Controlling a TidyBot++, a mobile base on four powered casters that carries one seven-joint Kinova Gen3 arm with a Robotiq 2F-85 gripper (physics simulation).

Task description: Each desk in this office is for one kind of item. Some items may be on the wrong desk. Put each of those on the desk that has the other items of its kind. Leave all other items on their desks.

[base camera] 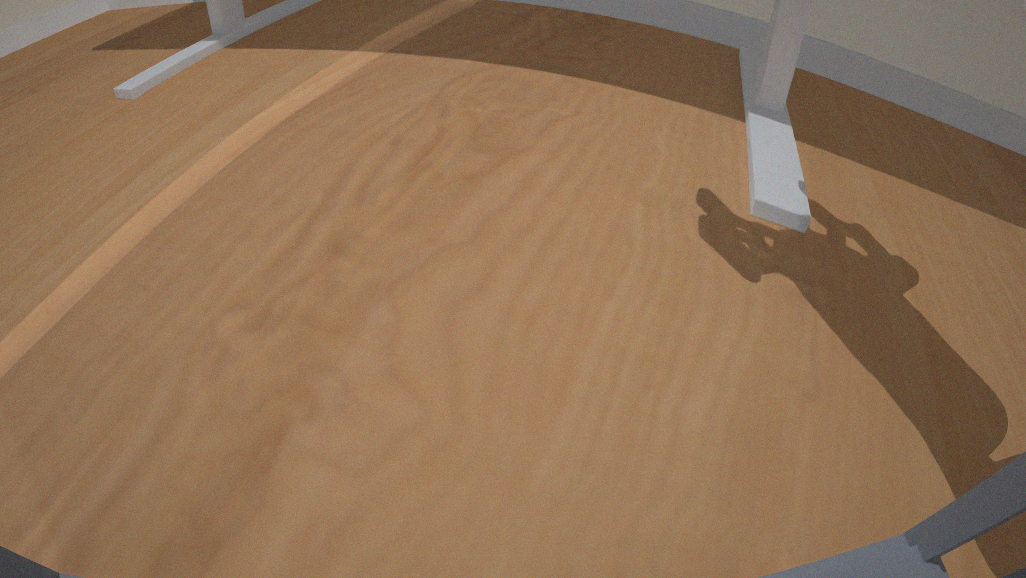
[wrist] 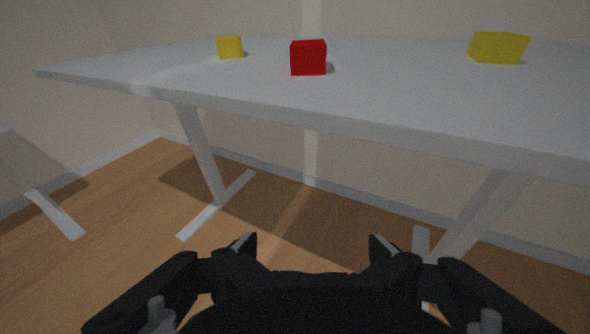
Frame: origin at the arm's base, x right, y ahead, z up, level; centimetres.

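Seen in the pictures: gripper, fingertip midpoint: [wrist: 311,246].
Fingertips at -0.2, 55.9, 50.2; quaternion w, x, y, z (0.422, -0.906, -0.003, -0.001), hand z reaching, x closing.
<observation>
A point is followed by its place in that frame, as x, y, z.
In the wrist view a red cube [wrist: 308,58] @(-0.6, 84.7, 58.1) sits on a white desk [wrist: 380,110] @(7.3, 69.1, 55.4), left of the desk's middle. A small yellow block [wrist: 229,47] @(-20.8, 104.7, 58.0) stands behind it to the left. A larger yellow block [wrist: 498,48] @(34.7, 91.3, 58.0) stands on the same desk at the right. My gripper [wrist: 311,246] @(-0.2, 55.9, 50.2) is open, with nothing between its fingers. It is in front of the desk, and its fingertips show below the desk's front edge in the wrist view. The gripper does not show in the base view, where its shadow lies on the floor at the right.
A desk foot [base camera: 779,165] @(41.4, 66.1, -37.1) stands at the right in the base view, another desk foot [base camera: 168,66] @(-68.9, 117.0, -37.1) at the upper left. Part of another desk's foot [wrist: 57,217] @(-173.1, 118.6, -36.8) shows at the left of the wrist view. Walls with a grey skirting run behind the desk.
</observation>
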